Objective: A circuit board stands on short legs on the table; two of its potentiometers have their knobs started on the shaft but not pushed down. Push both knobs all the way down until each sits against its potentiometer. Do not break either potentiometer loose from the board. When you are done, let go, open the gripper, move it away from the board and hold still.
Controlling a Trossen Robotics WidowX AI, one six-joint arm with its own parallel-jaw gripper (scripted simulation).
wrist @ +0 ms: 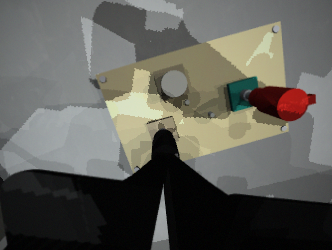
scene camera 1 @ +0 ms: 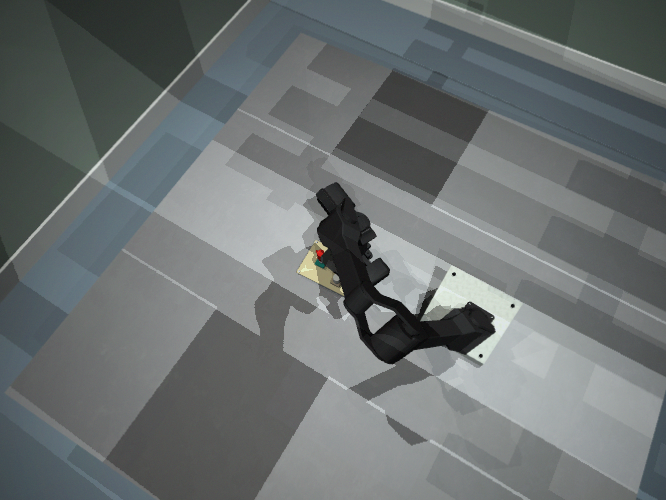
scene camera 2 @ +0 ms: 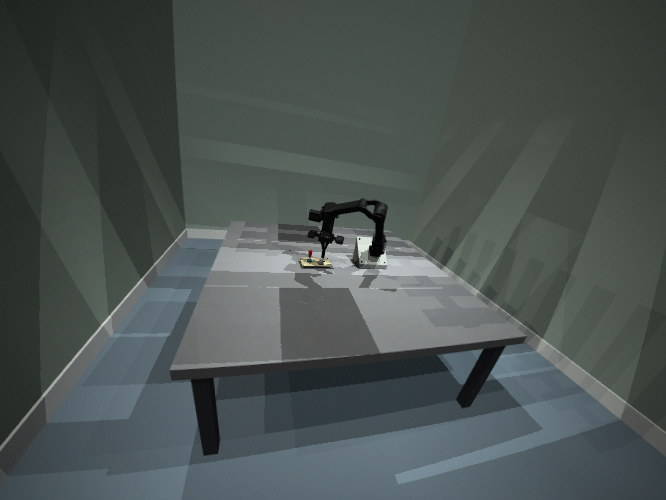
Scene:
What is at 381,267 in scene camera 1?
My gripper.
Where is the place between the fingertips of my gripper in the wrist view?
At 165,159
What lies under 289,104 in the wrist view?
A red knob.

